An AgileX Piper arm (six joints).
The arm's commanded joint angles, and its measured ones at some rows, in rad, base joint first. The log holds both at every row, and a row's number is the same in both.
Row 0, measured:
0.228 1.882 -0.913 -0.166 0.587 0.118
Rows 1 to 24, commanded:
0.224 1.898 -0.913 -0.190 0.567 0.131
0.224 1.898 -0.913 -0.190 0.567 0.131
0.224 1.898 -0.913 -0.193 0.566 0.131
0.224 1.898 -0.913 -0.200 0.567 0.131
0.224 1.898 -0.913 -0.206 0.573 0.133
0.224 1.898 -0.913 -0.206 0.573 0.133
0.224 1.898 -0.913 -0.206 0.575 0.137
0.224 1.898 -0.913 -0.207 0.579 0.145
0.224 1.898 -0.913 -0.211 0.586 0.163
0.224 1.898 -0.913 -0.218 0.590 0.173
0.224 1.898 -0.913 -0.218 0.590 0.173
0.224 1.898 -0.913 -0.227 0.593 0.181
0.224 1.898 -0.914 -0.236 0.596 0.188
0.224 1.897 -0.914 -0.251 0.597 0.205
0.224 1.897 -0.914 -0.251 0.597 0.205
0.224 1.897 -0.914 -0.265 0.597 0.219
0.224 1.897 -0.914 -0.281 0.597 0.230
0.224 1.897 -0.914 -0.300 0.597 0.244
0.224 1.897 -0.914 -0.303 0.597 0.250
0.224 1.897 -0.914 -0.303 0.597 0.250
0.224 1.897 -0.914 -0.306 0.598 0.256
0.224 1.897 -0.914 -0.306 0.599 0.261
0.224 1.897 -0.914 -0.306 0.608 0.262
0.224 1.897 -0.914 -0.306 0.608 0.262
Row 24, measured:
0.227 1.884 -0.918 -0.303 0.600 0.245
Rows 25 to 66, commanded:
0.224 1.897 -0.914 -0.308 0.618 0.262
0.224 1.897 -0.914 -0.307 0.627 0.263
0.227 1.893 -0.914 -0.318 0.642 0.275
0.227 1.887 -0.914 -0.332 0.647 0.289
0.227 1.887 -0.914 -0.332 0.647 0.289
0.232 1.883 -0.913 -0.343 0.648 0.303
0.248 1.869 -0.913 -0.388 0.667 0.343
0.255 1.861 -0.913 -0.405 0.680 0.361
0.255 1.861 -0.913 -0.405 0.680 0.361
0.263 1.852 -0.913 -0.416 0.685 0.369
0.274 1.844 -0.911 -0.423 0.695 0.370
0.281 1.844 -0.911 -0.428 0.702 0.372
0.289 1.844 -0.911 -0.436 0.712 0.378
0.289 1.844 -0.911 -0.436 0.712 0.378
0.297 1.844 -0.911 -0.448 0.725 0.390
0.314 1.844 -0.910 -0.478 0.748 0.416
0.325 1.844 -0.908 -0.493 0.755 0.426
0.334 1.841 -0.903 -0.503 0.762 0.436
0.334 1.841 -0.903 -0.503 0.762 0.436
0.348 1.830 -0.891 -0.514 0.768 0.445
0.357 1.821 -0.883 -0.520 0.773 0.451
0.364 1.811 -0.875 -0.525 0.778 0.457
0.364 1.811 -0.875 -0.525 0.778 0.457
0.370 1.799 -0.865 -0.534 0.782 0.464
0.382 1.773 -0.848 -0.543 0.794 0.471
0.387 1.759 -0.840 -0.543 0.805 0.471
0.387 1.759 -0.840 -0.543 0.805 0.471
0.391 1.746 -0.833 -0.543 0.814 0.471
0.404 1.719 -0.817 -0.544 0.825 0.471
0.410 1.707 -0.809 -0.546 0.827 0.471
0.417 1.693 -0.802 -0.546 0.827 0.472
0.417 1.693 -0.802 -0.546 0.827 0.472
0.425 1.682 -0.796 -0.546 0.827 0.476
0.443 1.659 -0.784 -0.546 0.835 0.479
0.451 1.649 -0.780 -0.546 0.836 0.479
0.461 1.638 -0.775 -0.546 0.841 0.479
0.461 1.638 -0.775 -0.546 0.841 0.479
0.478 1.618 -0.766 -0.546 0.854 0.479
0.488 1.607 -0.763 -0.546 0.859 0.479
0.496 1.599 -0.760 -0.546 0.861 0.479
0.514 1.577 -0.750 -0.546 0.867 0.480
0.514 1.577 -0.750 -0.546 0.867 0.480
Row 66, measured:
0.493 1.609 -0.764 -0.518 0.833 0.472
